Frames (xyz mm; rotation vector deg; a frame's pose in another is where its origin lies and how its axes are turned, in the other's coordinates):
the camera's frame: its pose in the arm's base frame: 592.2 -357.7 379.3 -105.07 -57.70 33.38
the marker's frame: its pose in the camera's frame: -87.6 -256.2 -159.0 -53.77 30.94 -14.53
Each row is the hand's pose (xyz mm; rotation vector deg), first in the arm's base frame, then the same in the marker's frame.
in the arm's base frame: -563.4 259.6 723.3 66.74 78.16 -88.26
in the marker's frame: -123.8 -1322.5 88.6 -5.07 -128.06 -33.30
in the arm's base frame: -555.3 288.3 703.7 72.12 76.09 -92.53
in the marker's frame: -112.2 -1329.3 121.7 -1.11 -127.45 -26.81
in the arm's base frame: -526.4 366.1 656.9 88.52 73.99 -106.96
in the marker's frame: -73.4 -1342.8 207.7 15.70 -121.78 -10.24
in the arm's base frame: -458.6 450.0 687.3 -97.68 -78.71 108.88
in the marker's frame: 33.1 -1339.0 242.4 49.99 -98.08 0.28
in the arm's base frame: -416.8 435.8 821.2 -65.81 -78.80 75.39
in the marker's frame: 121.1 -1315.9 134.7 85.03 -63.81 -9.43
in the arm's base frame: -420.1 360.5 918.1 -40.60 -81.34 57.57
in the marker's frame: 125.5 -1290.1 14.8 104.62 -41.95 -23.37
